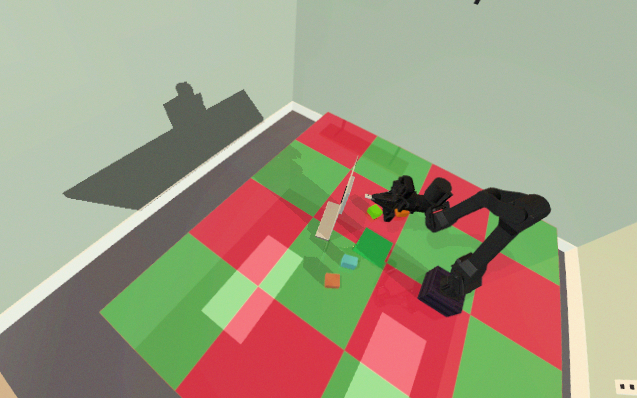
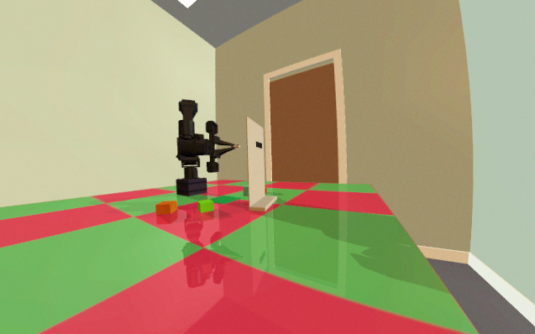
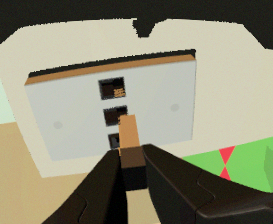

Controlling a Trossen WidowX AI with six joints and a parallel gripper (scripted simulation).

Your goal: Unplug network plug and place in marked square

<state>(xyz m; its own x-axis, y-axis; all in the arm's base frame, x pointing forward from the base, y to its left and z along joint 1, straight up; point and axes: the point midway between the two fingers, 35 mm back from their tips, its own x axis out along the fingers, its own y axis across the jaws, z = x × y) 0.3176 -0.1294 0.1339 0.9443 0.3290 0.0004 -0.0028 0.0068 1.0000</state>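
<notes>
The green square lies 21 cm below my gripper tip, 9 cm behind it and 4 cm to the left of it. Round my gripper tip: beige panel: 9 cm ahead, 8 cm below, 2 cm to the left; then network plug: 1 cm ahead; then lime cube: 20 cm below, 10 cm to the right, 5 cm behind.
</notes>
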